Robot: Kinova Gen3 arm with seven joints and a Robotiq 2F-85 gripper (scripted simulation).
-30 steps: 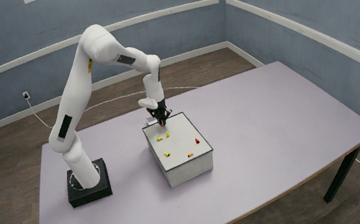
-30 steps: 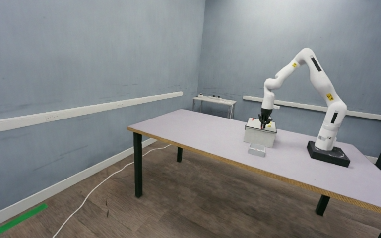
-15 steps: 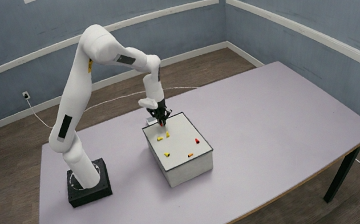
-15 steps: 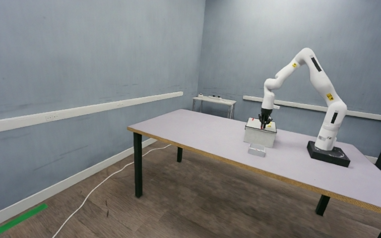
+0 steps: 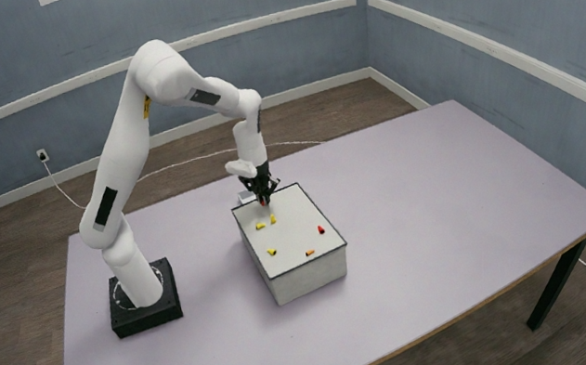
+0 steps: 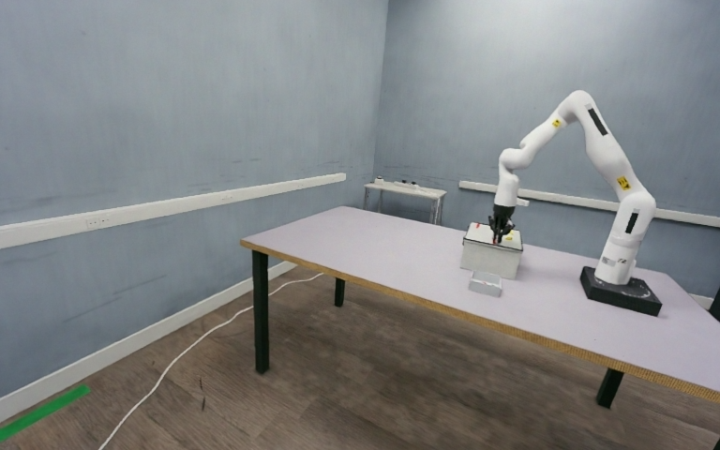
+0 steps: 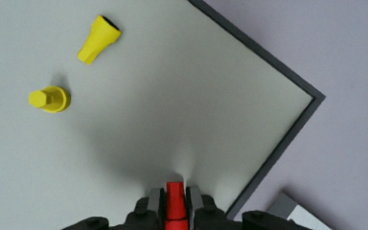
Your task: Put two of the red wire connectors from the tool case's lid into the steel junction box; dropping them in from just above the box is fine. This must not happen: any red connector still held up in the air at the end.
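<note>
My gripper is now 12 cm to the left of the grey tool case and 5 cm above it. From my hand the other things lie so: orange connector (25 cm to the right, 2 cm below).
</note>
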